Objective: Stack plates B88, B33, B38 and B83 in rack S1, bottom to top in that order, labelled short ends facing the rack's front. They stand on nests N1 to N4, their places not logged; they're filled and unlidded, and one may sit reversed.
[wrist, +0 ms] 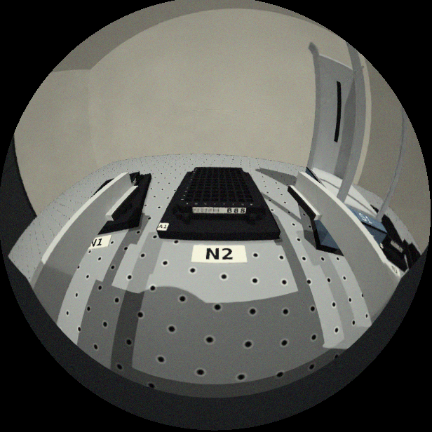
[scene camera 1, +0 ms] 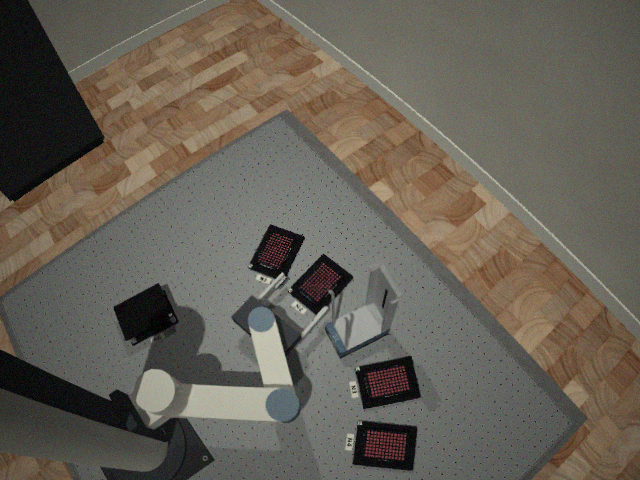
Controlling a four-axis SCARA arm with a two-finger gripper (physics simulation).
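Seen in the pictures: gripper, between the fingertips: (scene camera 1: 305, 290); arm's base, origin of its link: (scene camera 1: 146, 446).
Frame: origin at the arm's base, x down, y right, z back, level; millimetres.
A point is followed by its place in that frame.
Plate B88 (scene camera 1: 321, 281) {z -705, x -37, y -88 mm} (wrist: 217, 187), filled and unlidded, lies on nest N2 (wrist: 220, 230); its labelled short end faces the wrist camera. My gripper (scene camera 1: 305, 292) {z -643, x -68, y -82 mm} (wrist: 213, 176) is open and empty, its fingertips short of B88 and to either side of its near end. Another filled plate (scene camera 1: 277, 249) {z -666, x -33, y -259 mm} sits on nest N1 (wrist: 135, 212), partly behind the left finger. Plates also sit on N3 (scene camera 1: 387, 381) {z -661, x -39, y 266 mm} and N4 (scene camera 1: 385, 445) {z -543, x -38, y 400 mm}; I cannot read the codes of these three. Rack S1 (scene camera 1: 336, 338) {z -626, x -61, y 85 mm} (wrist: 365, 218) stands right of N2, its blue front showing and its floor bare.
A black block-like object (scene camera 1: 146, 314) {z -221, x -73, y -309 mm} with a small label stands on the perforated table (scene camera 1: 217, 196) {z -625, x -13, y -563 mm} at the left. The rack's tall back panel (wrist: 327, 110) and thin posts rise close to the right finger. A large dark box (scene camera 1: 41, 103) stands at the upper left.
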